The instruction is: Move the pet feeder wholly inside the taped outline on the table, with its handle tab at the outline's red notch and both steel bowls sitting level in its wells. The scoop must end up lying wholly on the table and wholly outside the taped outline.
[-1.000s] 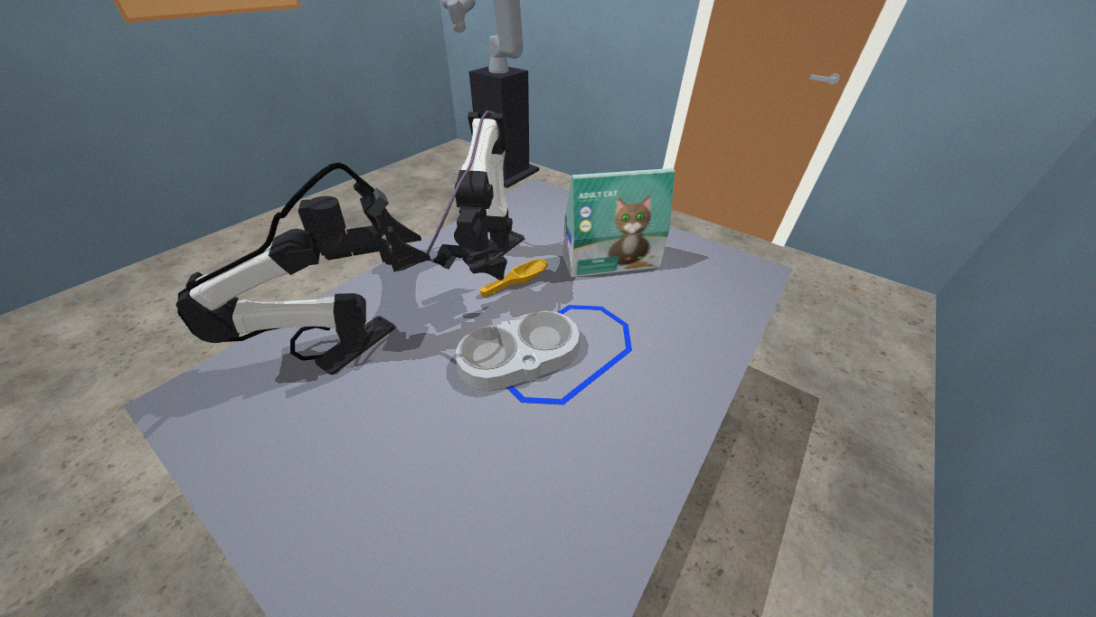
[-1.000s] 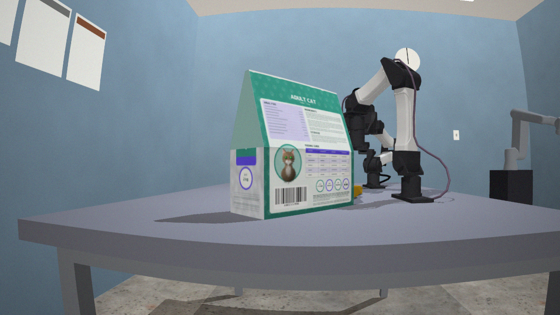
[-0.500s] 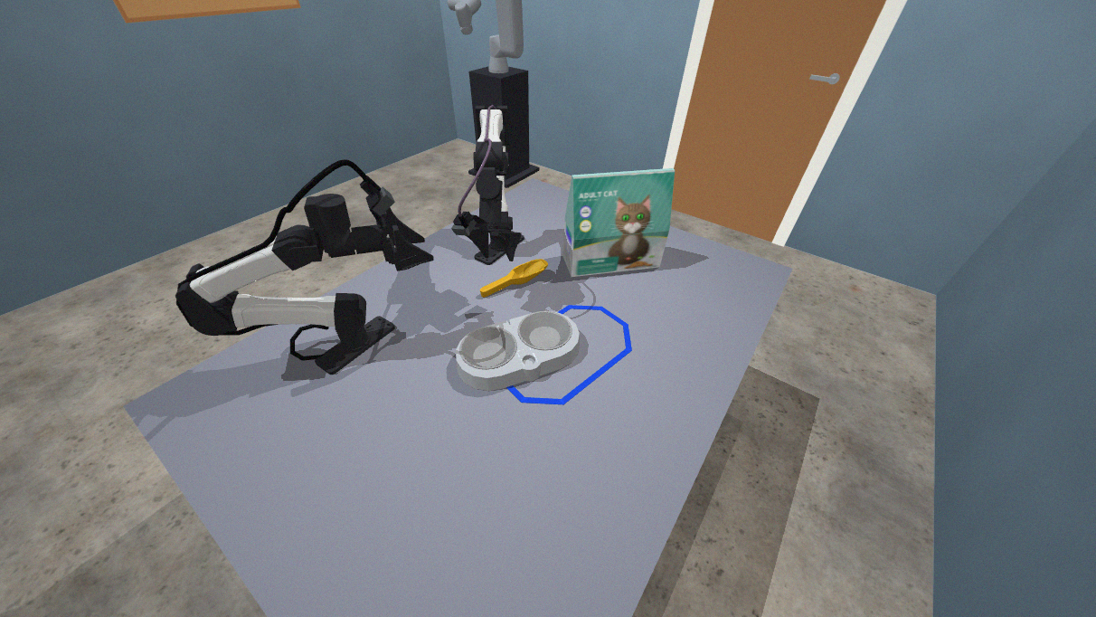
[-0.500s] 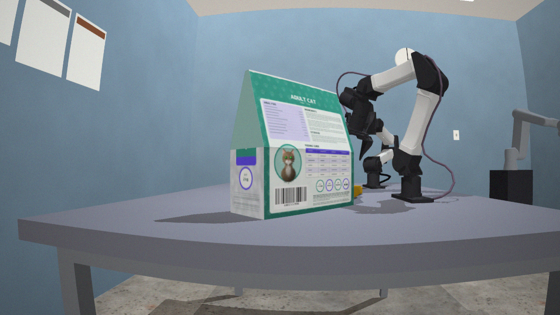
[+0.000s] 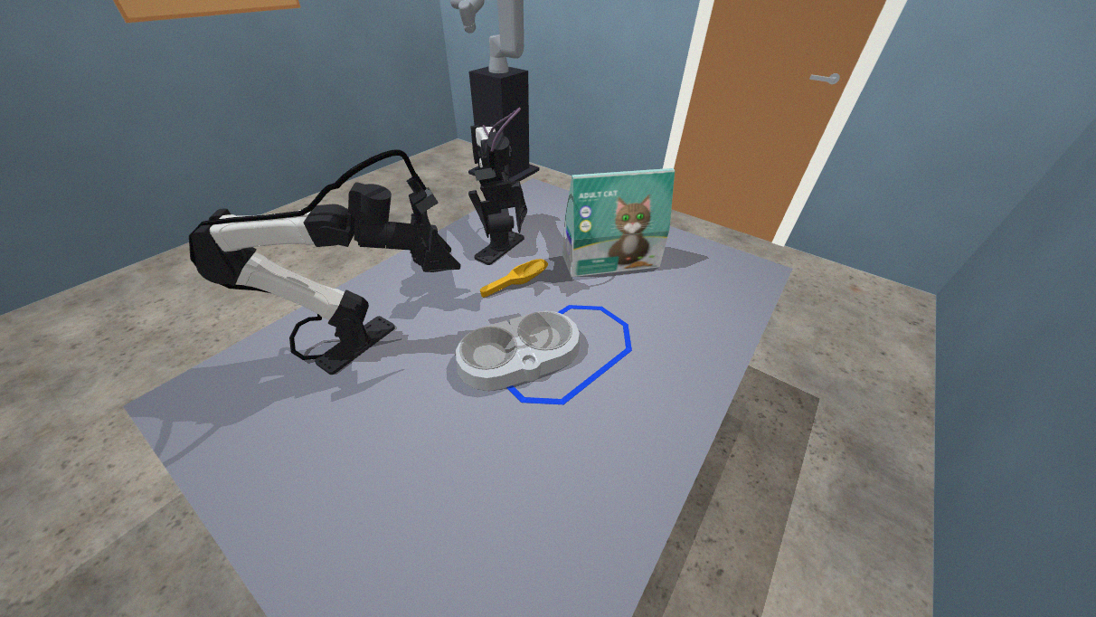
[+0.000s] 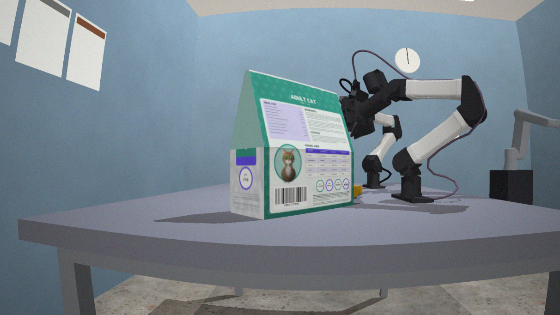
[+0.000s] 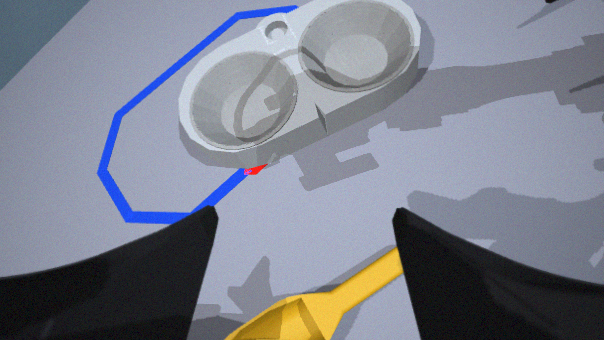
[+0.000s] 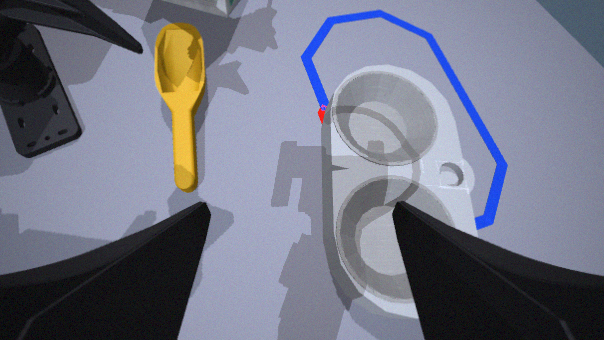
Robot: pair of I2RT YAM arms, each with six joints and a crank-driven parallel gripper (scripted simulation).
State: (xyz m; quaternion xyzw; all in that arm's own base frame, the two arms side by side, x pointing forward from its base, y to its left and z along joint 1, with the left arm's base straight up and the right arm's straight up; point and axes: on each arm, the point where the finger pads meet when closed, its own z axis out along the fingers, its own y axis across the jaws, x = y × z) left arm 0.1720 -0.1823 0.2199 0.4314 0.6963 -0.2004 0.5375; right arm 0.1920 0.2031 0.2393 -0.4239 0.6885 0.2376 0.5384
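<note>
Right now my right hand is 230 mm above the pet feeder, 180 mm short of it and 20 mm to the right of it. The rest, counted from my right hand: blue taped outline: 260 mm ahead, 240 mm below, 110 mm to the left; yellow scoop: 250 mm to the left, 220 mm below, 10 mm behind; cat food bag: 520 mm to the left, 160 mm ahead, 90 mm below.
</note>
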